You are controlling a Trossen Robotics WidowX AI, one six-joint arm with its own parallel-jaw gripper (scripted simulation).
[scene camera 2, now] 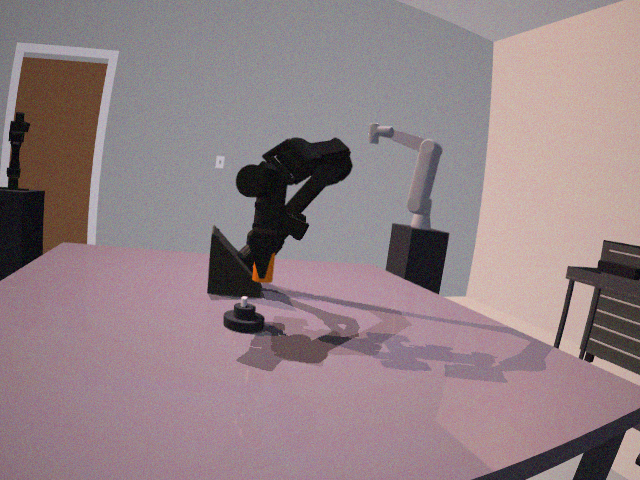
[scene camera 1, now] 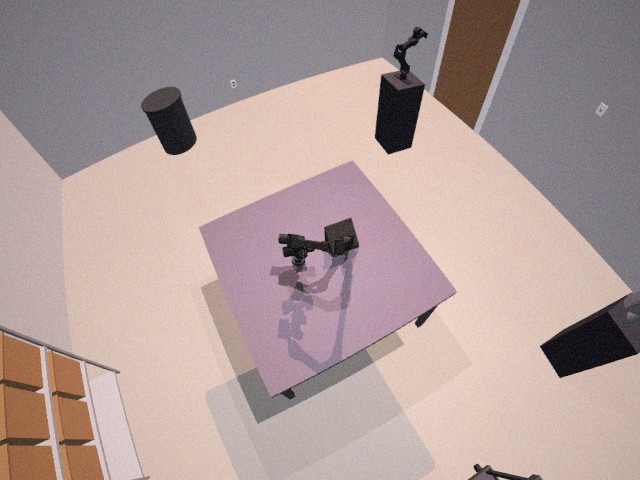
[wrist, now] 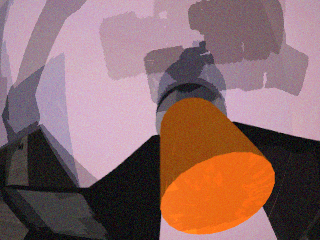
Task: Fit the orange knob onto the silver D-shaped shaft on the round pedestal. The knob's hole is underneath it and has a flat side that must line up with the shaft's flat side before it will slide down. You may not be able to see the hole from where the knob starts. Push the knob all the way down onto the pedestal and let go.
Scene:
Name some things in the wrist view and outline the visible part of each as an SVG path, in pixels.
My gripper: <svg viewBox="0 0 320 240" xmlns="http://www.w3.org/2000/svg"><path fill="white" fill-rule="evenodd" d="M160 136L149 137L131 156L128 156L123 163L112 169L108 175L97 180L96 184L93 183L92 187L52 188L33 187L33 185L32 187L29 187L29 185L25 187L25 185L9 184L7 187L1 188L1 195L3 195L5 204L11 208L11 211L15 213L21 224L29 229L24 240L160 240ZM233 121L233 124L239 127L243 135L247 136L249 141L255 144L256 148L259 148L263 156L267 157L273 171L275 171L275 185L273 185L271 196L265 201L263 208L265 215L268 216L269 223L271 223L273 232L275 232L276 239L320 240L320 140L304 139L304 137L287 135L287 133L272 131L272 129L255 127L255 125L240 124Z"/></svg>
An orange knob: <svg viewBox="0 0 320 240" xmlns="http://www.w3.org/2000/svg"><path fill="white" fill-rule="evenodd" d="M188 97L188 99L177 101L172 107L169 107L160 123L161 213L163 213L165 223L168 223L177 231L192 233L192 235L193 233L196 233L196 235L201 235L201 233L208 235L208 233L227 231L229 228L237 227L237 225L244 223L245 220L255 215L263 207L265 201L271 196L273 185L275 185L275 171L273 171L267 157L263 156L263 153L259 151L259 148L256 148L255 144L251 143L248 137L243 135L239 127L236 127L231 120L228 120L228 117L223 112L220 112L216 105L213 105L209 100L203 99L203 97Z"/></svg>

